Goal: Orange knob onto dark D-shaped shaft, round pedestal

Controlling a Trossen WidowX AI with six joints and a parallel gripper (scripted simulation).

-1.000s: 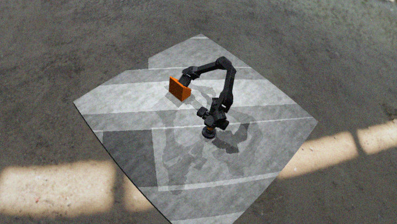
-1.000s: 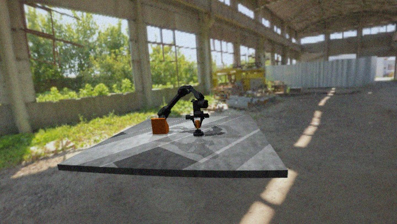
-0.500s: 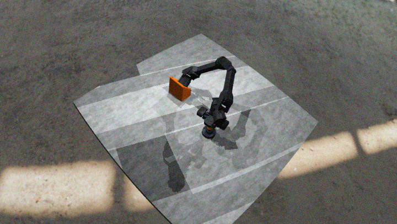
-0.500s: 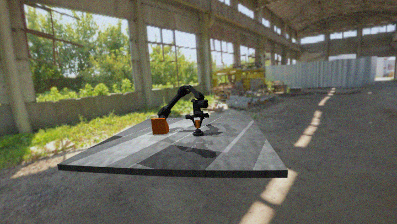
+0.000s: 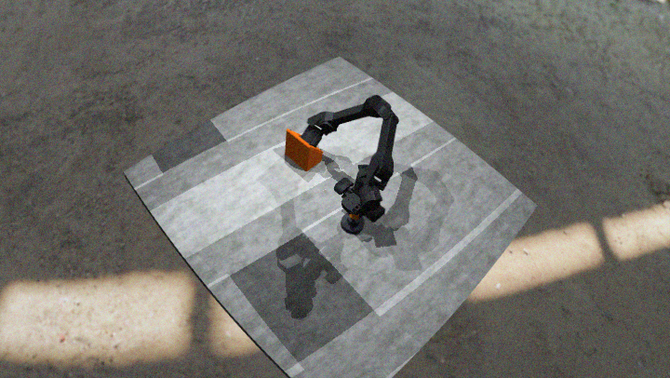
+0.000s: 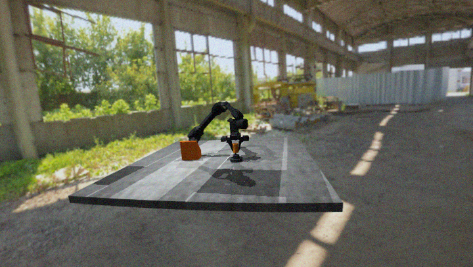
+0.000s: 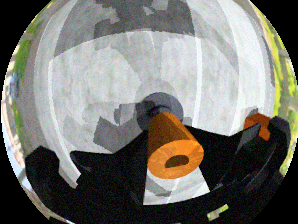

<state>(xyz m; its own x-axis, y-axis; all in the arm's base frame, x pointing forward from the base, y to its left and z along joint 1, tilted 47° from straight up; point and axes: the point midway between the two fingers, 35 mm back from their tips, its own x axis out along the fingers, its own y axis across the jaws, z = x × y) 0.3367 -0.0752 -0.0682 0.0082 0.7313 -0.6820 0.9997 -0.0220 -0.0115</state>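
The orange knob lies 20 mm above my gripper tip. Round my gripper tip: dark round pedestal (40 mm below).
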